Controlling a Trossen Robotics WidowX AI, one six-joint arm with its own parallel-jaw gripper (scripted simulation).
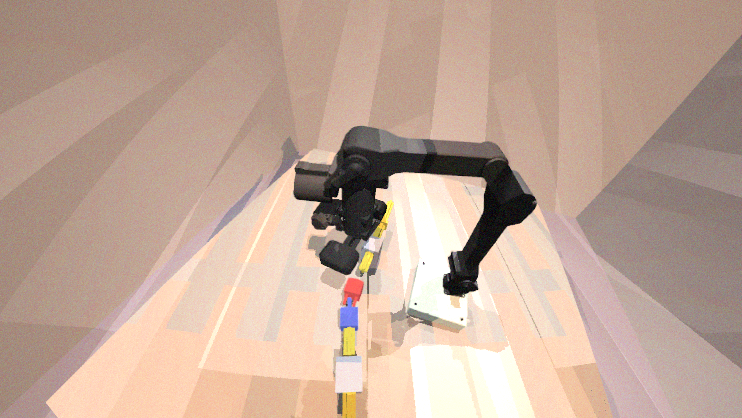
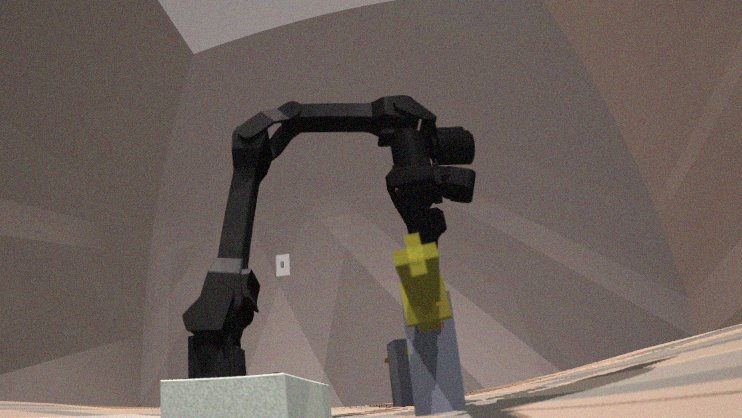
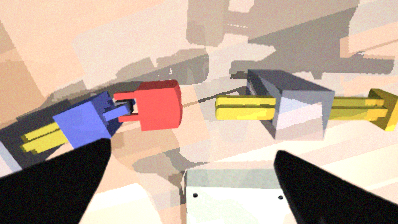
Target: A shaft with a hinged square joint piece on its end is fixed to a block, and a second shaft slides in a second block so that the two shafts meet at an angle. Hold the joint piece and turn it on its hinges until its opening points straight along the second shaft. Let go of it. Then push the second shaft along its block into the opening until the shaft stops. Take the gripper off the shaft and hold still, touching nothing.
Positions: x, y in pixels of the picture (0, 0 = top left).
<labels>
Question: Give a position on a yellow shaft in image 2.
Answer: At 425, 301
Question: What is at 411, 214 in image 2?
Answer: The gripper.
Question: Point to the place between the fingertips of the gripper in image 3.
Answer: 195, 152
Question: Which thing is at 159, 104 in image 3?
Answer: A red square joint piece.
</labels>
